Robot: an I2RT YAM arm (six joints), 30 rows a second.
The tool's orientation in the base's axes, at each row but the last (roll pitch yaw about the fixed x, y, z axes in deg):
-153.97 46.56 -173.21
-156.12 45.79 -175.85
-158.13 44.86 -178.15
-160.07 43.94 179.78
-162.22 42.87 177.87
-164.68 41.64 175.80
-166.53 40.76 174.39
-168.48 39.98 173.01
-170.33 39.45 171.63
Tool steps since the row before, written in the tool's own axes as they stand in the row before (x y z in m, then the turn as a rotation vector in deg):
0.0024 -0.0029 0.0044 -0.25 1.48 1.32
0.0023 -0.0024 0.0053 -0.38 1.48 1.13
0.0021 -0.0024 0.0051 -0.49 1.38 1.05
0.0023 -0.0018 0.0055 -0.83 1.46 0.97
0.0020 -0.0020 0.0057 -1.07 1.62 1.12
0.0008 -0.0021 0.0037 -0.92 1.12 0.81
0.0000 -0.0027 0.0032 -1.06 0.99 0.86
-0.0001 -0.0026 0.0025 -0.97 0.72 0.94
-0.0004 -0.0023 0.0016 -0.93 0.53 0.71
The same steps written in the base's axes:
0.0008 -0.0045 -0.0036 1.41 0.92 -1.08
0.0015 -0.0042 -0.0044 1.37 1.00 -0.87
0.0014 -0.0041 -0.0042 1.37 0.93 -0.71
0.0015 -0.0036 -0.0049 1.58 1.04 -0.44
0.0017 -0.0037 -0.0049 1.89 1.13 -0.42
0.0012 -0.0031 -0.0028 1.46 0.76 -0.19
0.0013 -0.0035 -0.0019 1.57 0.61 -0.12
0.0009 -0.0032 -0.0014 1.48 0.34 -0.19
0.0007 -0.0027 -0.0007 1.27 0.22 -0.02

